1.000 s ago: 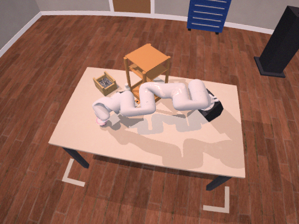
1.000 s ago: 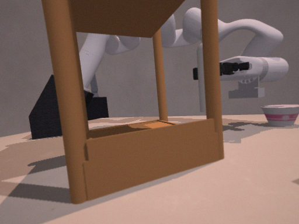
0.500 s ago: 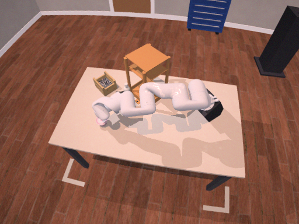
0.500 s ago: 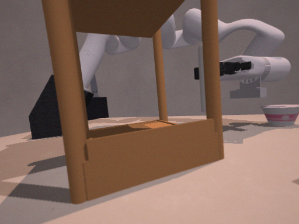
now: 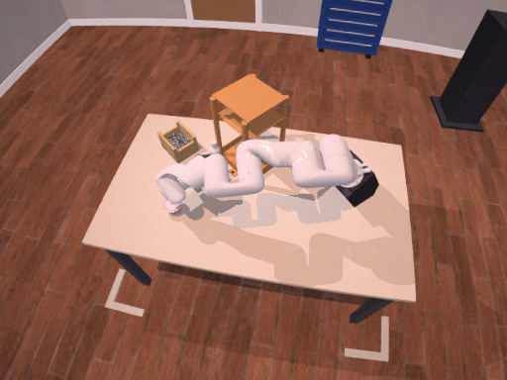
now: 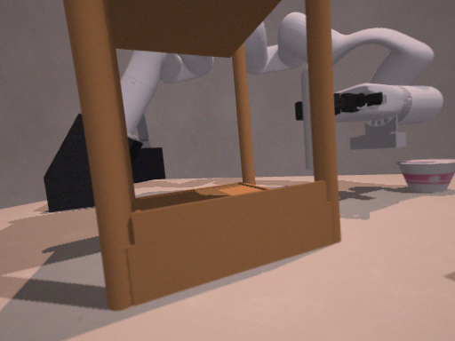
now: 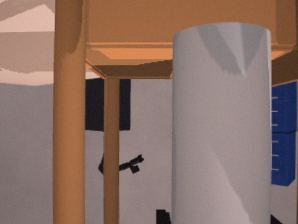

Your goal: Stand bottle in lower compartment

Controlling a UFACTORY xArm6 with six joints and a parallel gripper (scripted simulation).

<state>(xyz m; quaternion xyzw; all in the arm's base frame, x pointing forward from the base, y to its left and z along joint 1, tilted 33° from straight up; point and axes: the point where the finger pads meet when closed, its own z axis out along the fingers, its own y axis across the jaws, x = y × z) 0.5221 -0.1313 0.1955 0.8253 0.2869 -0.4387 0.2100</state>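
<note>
Now: the shelving unit 15 cm to the right of my hand, 13 cm behind it and 3 cm above it. The rest, counted from my hand: small wooden crate (25 cm ahead, 19 cm to the right, 13 cm below); then pink-striped bowl (19 cm ahead, 18 cm to the left, 14 cm below).
</note>
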